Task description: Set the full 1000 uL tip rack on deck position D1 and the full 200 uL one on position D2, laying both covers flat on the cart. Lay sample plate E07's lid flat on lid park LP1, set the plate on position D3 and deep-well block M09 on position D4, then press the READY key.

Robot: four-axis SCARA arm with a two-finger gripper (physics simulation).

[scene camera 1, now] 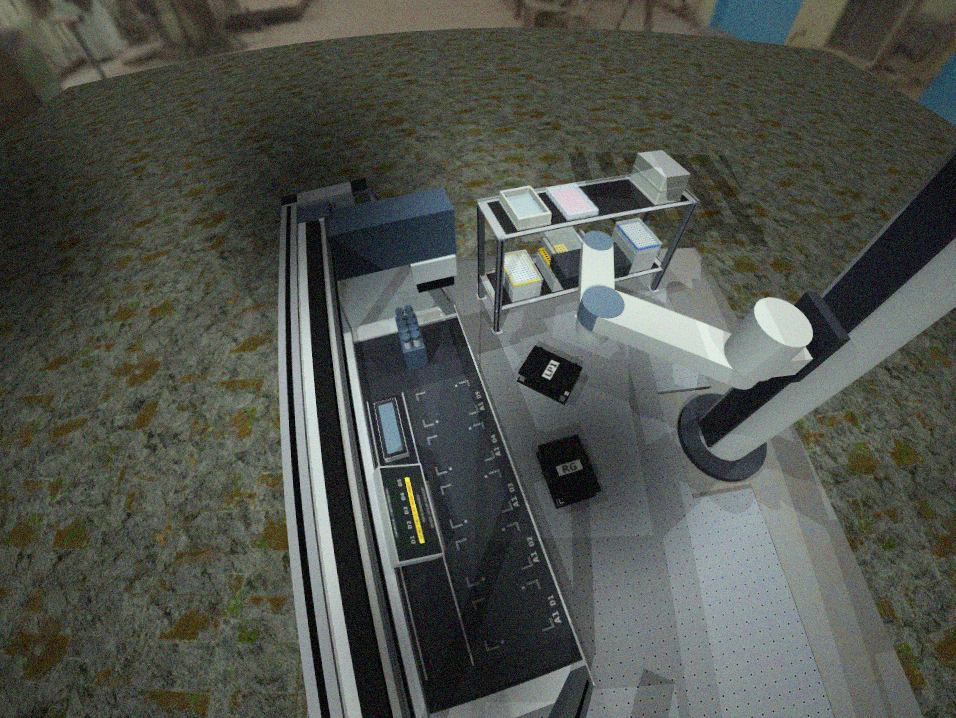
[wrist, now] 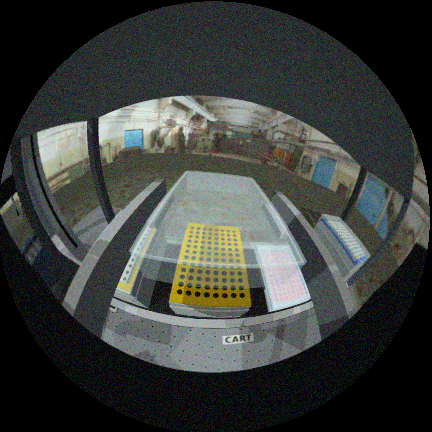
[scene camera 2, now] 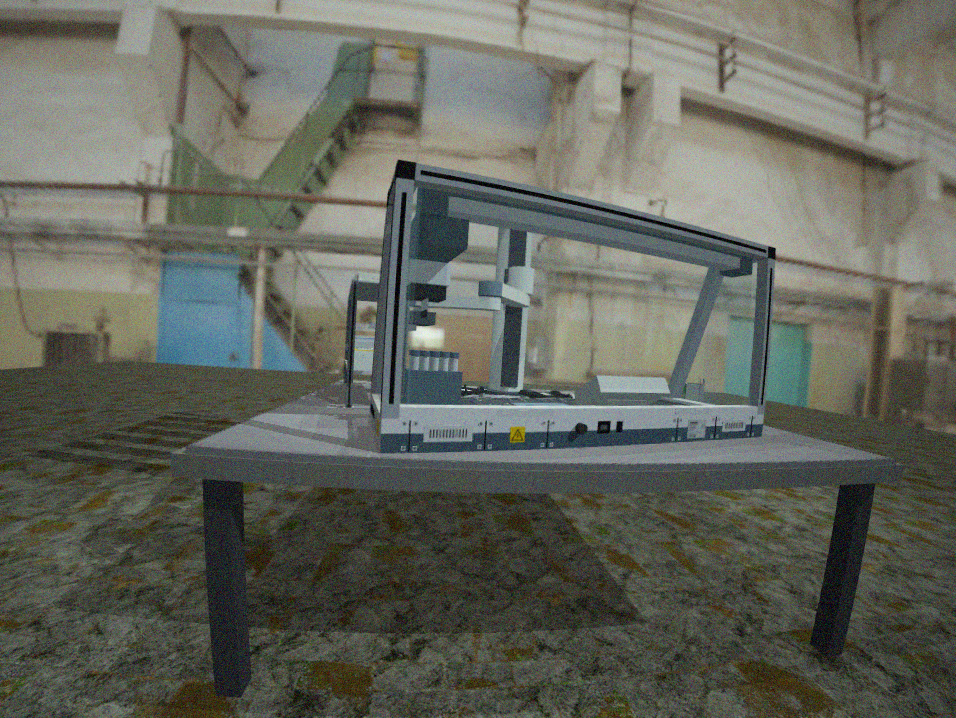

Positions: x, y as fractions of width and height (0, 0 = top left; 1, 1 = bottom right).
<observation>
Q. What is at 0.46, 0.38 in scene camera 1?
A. A pipetting head.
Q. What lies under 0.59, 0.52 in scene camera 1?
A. A black LP1 pad.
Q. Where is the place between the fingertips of my gripper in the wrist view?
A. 0.51, 0.45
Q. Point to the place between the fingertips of my gripper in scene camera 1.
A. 0.59, 0.33
</observation>
